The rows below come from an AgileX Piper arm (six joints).
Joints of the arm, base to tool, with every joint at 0 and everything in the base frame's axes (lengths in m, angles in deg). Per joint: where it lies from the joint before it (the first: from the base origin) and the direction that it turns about. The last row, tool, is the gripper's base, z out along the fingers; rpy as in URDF.
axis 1: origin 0 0 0.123 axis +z
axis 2: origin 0 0 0 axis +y
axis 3: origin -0.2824 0 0.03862 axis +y
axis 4: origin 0.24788 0 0.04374 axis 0.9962 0 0.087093
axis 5: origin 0 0 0 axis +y
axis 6: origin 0.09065 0 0.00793 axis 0.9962 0 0.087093
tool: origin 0 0 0 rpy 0 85 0
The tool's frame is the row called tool.
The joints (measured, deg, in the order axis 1, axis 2, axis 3, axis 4, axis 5, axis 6), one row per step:
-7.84 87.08 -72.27 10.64 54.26 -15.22
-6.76 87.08 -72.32 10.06 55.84 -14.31
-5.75 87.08 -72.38 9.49 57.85 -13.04
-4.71 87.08 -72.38 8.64 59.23 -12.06
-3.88 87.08 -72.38 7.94 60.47 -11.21
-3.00 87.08 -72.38 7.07 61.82 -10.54
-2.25 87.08 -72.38 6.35 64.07 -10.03
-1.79 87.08 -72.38 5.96 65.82 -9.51
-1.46 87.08 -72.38 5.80 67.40 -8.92
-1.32 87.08 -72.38 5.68 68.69 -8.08
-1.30 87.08 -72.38 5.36 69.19 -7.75
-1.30 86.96 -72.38 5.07 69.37 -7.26
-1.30 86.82 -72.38 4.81 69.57 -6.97
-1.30 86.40 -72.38 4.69 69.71 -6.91
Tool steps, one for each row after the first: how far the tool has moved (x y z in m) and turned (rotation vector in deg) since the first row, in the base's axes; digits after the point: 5 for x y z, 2 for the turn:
-0.00174 0.00570 -0.00092 0.07 1.64 0.65
-0.00424 0.01104 -0.00199 0.31 3.73 0.94
-0.00609 0.01588 -0.00297 0.01 5.26 1.42
-0.00785 0.01966 -0.00379 -0.25 6.62 1.75
-0.00984 0.02341 -0.00464 -0.78 8.08 2.29
-0.01324 0.02670 -0.00581 -1.18 10.39 2.93
-0.01593 0.02877 -0.00660 -1.31 12.19 3.14
-0.01837 0.03042 -0.00721 -1.20 13.81 3.12
-0.02038 0.03109 -0.00766 -0.99 15.17 2.62
-0.02118 0.03077 -0.00786 -1.18 15.71 2.39
-0.02184 0.03036 -0.00734 -1.30 15.82 1.96
-0.02260 0.03000 -0.00672 -1.47 15.92 1.71
-0.02412 0.02986 -0.00465 -1.58 15.65 1.66

